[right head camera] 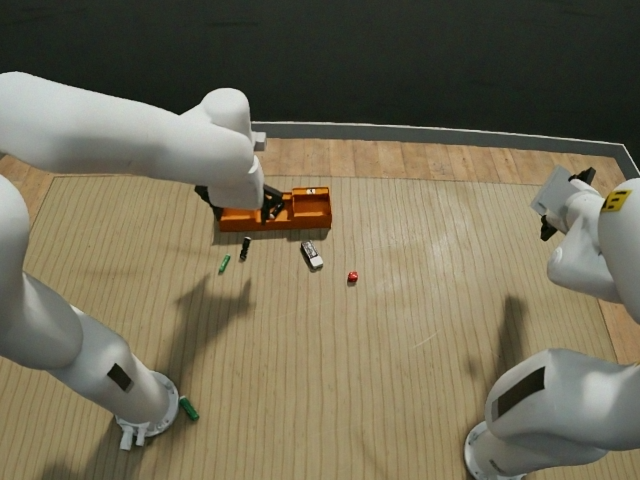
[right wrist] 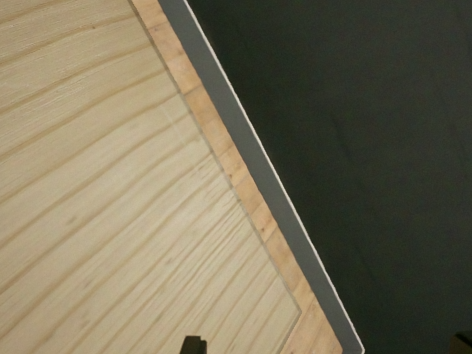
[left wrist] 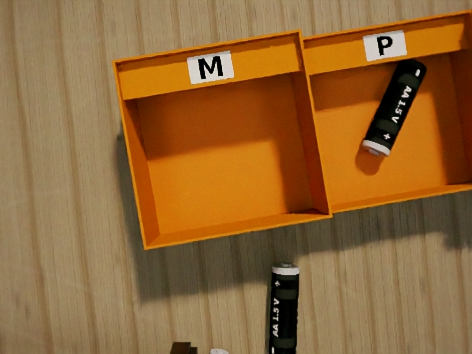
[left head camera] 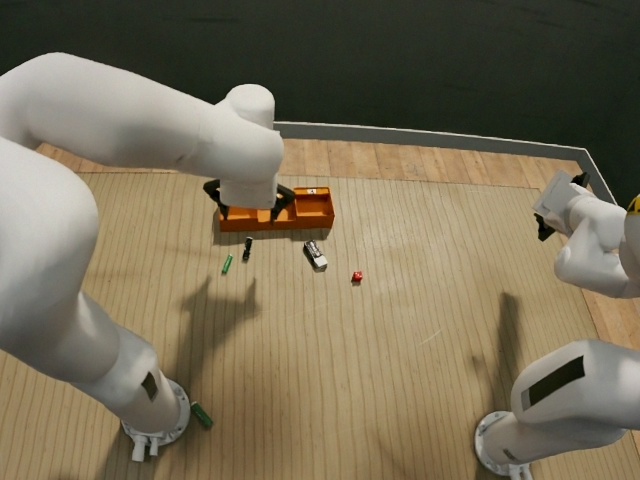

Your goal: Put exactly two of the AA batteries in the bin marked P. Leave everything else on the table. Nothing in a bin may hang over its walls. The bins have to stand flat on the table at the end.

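Pixels of known places: left gripper, fingertip midpoint: (right head camera: 242, 217) (left head camera: 249, 217); left arm's base, link origin: (right head camera: 147, 404) (left head camera: 155, 411); right arm's base, link origin: (right head camera: 495, 453) (left head camera: 503, 443).
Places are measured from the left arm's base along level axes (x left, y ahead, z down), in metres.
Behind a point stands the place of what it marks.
The P bin (left wrist: 340, 52) @[x -0.165, y 0.490, z -0.028 m] (left head camera: 284, 225) @[x -0.213, y 0.422, z -0.015 m] (right head camera: 279, 225) @[x -0.206, y 0.421, z -0.016 m] stands between bins M and X. A black AA battery (left wrist: 395, 107) @[x -0.193, y 0.464, z -0.021 m] lies slanted inside it, within the walls. A second black AA battery (left wrist: 284, 310) @[x -0.137, y 0.363, z -0.014 m] (left head camera: 247, 249) @[x -0.138, y 0.352, z -0.014 m] (right head camera: 245, 249) @[x -0.140, y 0.352, z -0.014 m] lies on the table in front of the bins. A small green cylinder (left head camera: 227, 263) @[x -0.099, y 0.316, z -0.010 m] (right head camera: 224, 263) @[x -0.099, y 0.315, z -0.010 m] lies left of it; its type is unreadable. My left gripper (left head camera: 249, 219) @[x -0.141, y 0.367, z -0.107 m] (right head camera: 241, 219) @[x -0.141, y 0.367, z -0.107 m] is open and empty, above the bins in the head views. My right gripper (left head camera: 560, 206) @[x -0.791, y 0.429, z -0.176 m] (right head camera: 566, 204) @[x -0.791, y 0.429, z -0.176 m] (right wrist: 327, 345) @[x -0.791, y 0.429, z -0.176 m] is open and empty, far right above the table edge.
The M bin (left wrist: 140, 190) @[x -0.070, y 0.427, z -0.039 m] is empty. The X bin (left head camera: 315, 222) @[x -0.282, y 0.432, z -0.022 m] (right head camera: 312, 222) @[x -0.279, y 0.431, z -0.022 m] is at the row's right end. A grey-and-white block (left head camera: 315, 255) @[x -0.283, y 0.350, z -0.013 m] (right head camera: 311, 254) @[x -0.283, y 0.352, z -0.013 m] and a red die (left head camera: 357, 276) @[x -0.372, y 0.303, z -0.016 m] (right head camera: 352, 277) @[x -0.372, y 0.301, z -0.016 m] lie in front. A larger green cylinder (left head camera: 202, 414) @[x -0.087, y 0.000, z -0.014 m] (right head camera: 189, 408) @[x -0.087, y 0.000, z -0.014 m] lies beside the left arm's base.
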